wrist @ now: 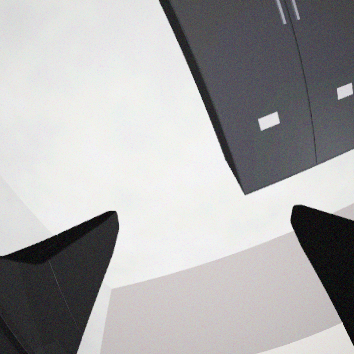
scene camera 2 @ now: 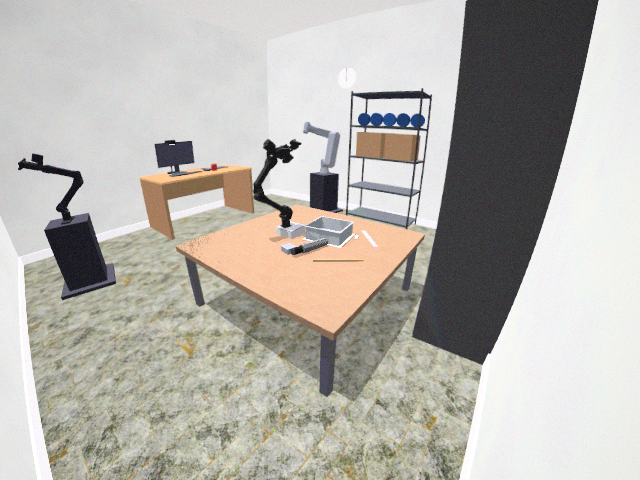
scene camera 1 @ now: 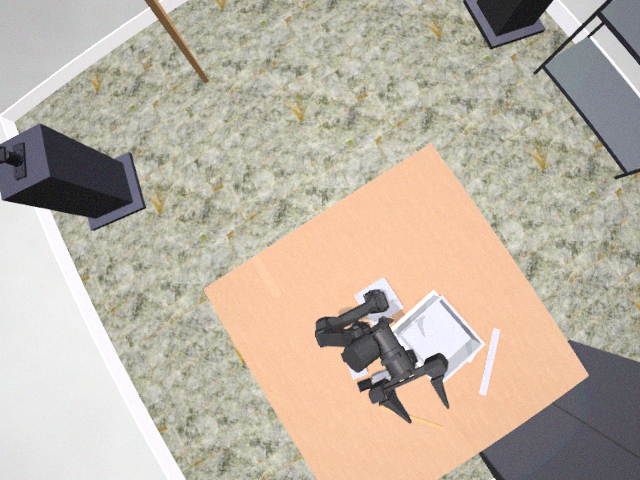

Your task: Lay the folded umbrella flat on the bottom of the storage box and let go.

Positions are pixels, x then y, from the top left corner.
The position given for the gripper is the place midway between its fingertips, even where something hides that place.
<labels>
The gripper [scene camera 1: 429,415] is open, holding nothing. A storage box [scene camera 1: 435,326] sits on the table.
</labels>
